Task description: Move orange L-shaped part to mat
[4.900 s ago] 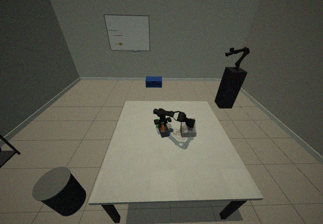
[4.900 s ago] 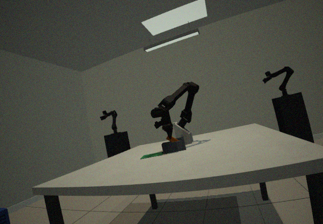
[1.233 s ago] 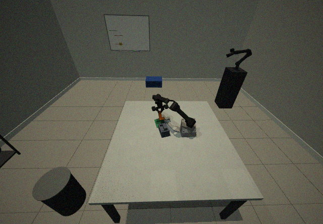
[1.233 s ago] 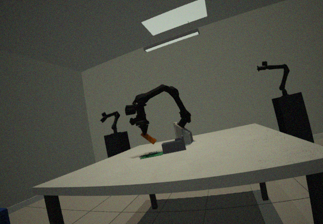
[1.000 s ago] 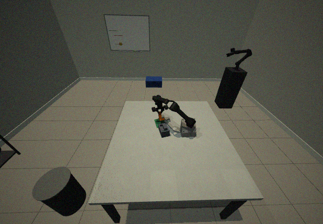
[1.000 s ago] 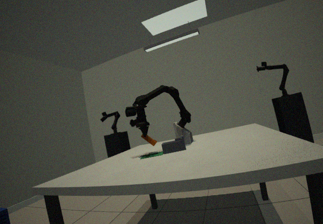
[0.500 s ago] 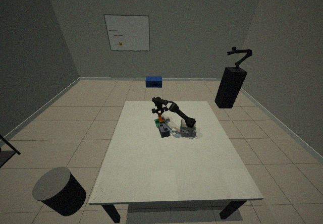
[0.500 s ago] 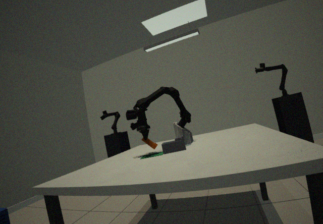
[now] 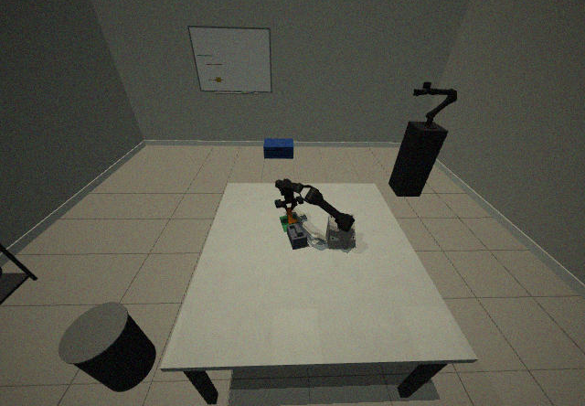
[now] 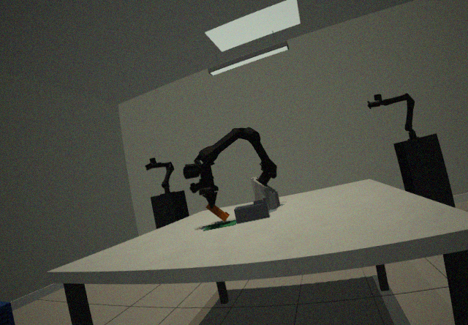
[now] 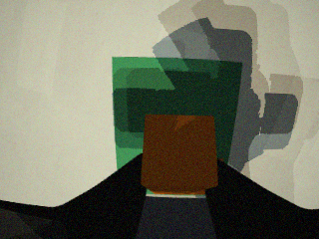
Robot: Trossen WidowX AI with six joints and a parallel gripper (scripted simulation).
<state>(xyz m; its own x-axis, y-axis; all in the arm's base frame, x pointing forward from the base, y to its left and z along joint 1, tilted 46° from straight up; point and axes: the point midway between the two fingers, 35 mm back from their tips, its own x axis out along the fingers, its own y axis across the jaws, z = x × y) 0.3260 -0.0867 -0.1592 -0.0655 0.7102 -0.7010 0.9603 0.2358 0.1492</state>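
My gripper tip is 30 mm above the orange L-shaped part, 20 mm to the right of it and 20 mm past it. The rest, counted from my gripper tip: green mat 100 mm below, 20 mm to the left, 10 mm behind; then dark grey tray 170 mm to the left, 100 mm below, 50 mm behind.
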